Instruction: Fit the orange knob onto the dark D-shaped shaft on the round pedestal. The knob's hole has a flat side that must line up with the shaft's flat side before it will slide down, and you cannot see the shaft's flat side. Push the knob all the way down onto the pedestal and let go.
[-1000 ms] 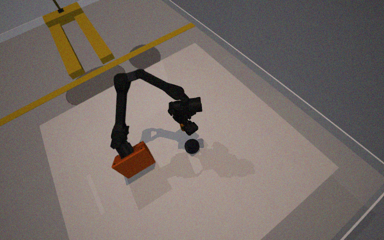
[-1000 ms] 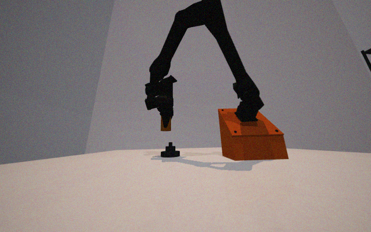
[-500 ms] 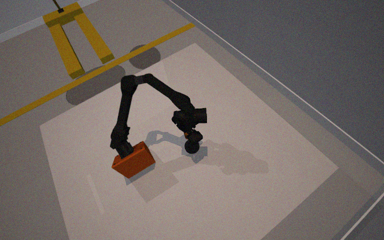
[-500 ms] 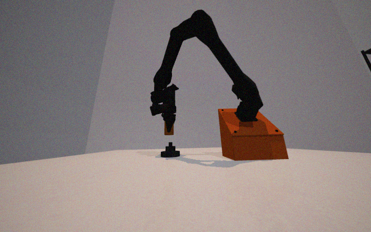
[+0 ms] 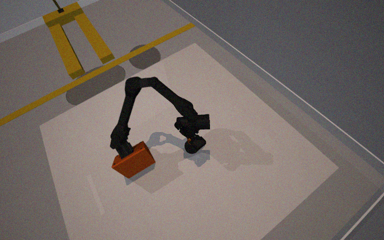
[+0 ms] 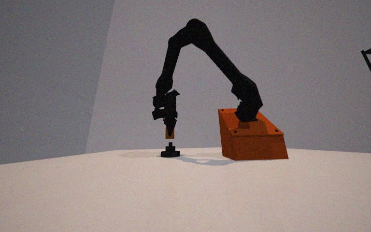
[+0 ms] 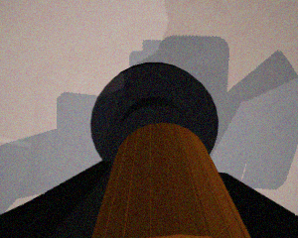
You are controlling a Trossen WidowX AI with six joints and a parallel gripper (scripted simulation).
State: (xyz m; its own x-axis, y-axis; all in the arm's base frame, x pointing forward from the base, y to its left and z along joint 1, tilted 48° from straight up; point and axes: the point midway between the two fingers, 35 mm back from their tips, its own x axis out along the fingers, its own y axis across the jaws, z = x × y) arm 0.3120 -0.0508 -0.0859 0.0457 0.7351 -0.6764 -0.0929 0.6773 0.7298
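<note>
My gripper tip is now 60 mm above the shaft. Round my gripper tip: orange knob: 20 mm above.
</note>
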